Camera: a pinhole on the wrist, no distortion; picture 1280 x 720 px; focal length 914.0 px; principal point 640.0 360.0 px. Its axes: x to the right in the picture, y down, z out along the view. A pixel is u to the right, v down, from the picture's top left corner.
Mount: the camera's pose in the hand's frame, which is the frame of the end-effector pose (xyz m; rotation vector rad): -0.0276 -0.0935 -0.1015 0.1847 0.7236 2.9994
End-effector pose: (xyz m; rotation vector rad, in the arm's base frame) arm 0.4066 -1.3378 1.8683 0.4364 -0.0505 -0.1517
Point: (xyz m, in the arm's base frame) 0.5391 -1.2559 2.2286
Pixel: 489 129
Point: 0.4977 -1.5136 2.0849
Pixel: 368 684
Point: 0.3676 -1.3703 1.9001
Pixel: 788 375
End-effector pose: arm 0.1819 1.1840 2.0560 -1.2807 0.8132 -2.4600
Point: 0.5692 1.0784 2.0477
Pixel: 1069 475
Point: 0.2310 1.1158 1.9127
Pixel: outside the picture
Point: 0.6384 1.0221 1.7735
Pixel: outside the picture
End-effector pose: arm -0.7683 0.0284 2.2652 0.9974 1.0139 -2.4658
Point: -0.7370 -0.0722 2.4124
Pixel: 1127 412
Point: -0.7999 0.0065 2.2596
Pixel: 457 208
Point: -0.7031 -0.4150 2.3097
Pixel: 844 47
